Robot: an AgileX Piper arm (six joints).
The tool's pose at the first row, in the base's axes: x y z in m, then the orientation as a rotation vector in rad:
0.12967, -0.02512, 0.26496, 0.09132, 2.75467, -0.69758
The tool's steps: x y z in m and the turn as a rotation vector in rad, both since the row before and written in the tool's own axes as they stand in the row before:
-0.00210, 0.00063, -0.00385, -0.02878, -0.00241, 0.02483
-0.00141, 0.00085, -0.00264, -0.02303, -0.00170, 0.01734
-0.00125, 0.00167, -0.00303, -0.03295, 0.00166, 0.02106
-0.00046, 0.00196, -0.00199, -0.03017, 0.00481, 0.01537
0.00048, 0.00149, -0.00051, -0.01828, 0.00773, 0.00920
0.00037, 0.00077, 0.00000, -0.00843, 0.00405, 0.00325
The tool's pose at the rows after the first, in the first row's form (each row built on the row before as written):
0.13072, -0.02272, 0.26853, 0.11820, 2.75548, -0.65095
0.13146, -0.02079, 0.27086, 0.13622, 2.75631, -0.61433
0.13206, -0.01801, 0.27320, 0.15815, 2.76144, -0.56328
0.13226, -0.01544, 0.27437, 0.17386, 2.76941, -0.51767
0.13192, -0.01384, 0.27417, 0.18468, 2.77858, -0.49021
0.13171, -0.01310, 0.27381, 0.18845, 2.78341, -0.47777

